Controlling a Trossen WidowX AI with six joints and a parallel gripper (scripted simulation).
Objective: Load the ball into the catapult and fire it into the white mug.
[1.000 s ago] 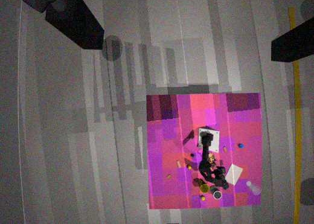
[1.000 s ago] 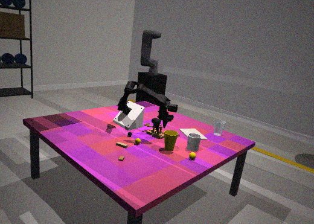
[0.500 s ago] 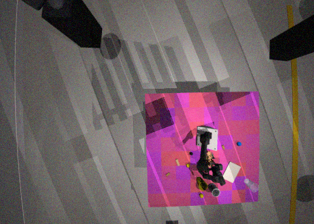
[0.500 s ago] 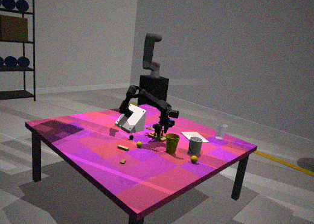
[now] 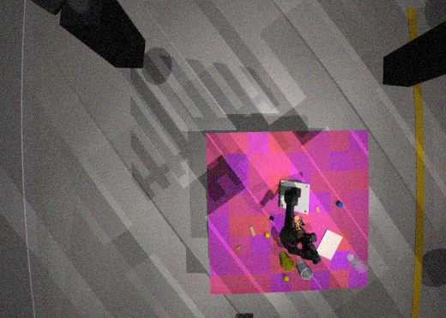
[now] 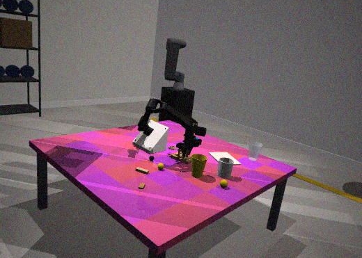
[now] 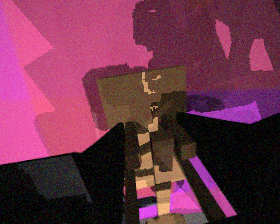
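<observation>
My gripper tip is now 100 mm past the black ball, 210 mm to the left of it and 20 mm above it. From my gripper tip the other things lie so: yellow cup 200 mm ahead, 90 mm to the right; then white mug 280 mm ahead, 60 mm to the left; then wooden catapult 70 mm behind, 20 mm above.
</observation>
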